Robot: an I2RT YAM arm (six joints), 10 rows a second.
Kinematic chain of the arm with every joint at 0, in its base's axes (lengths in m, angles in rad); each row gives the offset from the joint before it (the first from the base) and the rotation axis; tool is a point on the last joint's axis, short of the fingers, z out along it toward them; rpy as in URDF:
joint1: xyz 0 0 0.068 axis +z
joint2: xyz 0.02 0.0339 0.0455 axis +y
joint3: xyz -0.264 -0.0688 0 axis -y
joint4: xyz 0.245 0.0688 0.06 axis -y
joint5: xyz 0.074 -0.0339 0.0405 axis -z
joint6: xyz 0.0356 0 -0.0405 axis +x
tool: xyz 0 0 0 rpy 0 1.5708 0
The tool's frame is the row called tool.
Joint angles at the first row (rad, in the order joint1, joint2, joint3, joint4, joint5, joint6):
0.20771 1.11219 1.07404 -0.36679 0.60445 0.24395
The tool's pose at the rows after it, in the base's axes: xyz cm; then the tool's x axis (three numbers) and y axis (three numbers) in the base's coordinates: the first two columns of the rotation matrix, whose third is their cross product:
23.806 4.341 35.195 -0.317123 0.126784 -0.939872 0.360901 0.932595 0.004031
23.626 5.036 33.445 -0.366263 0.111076 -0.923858 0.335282 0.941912 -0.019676
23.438 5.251 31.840 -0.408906 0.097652 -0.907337 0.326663 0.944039 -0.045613
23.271 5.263 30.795 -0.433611 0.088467 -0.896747 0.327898 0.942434 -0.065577
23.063 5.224 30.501 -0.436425 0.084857 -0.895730 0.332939 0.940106 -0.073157
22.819 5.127 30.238 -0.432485 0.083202 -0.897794 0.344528 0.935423 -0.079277
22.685 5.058 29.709 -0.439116 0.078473 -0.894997 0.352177 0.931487 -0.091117
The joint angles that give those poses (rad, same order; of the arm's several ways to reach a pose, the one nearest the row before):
0.26188 1.09348 1.03854 -0.36754 0.58652 0.24815
0.29162 1.09350 0.98858 -0.37173 0.58612 0.25691
0.30271 1.09274 0.94207 -0.37557 0.58806 0.26151
0.30614 1.09084 0.91003 -0.37595 0.59492 0.26265
0.30841 1.08321 0.89590 -0.37478 0.60444 0.26226
0.30958 1.07251 0.87912 -0.36796 0.62010 0.26227
0.30993 1.06870 0.85927 -0.36221 0.63152 0.26149

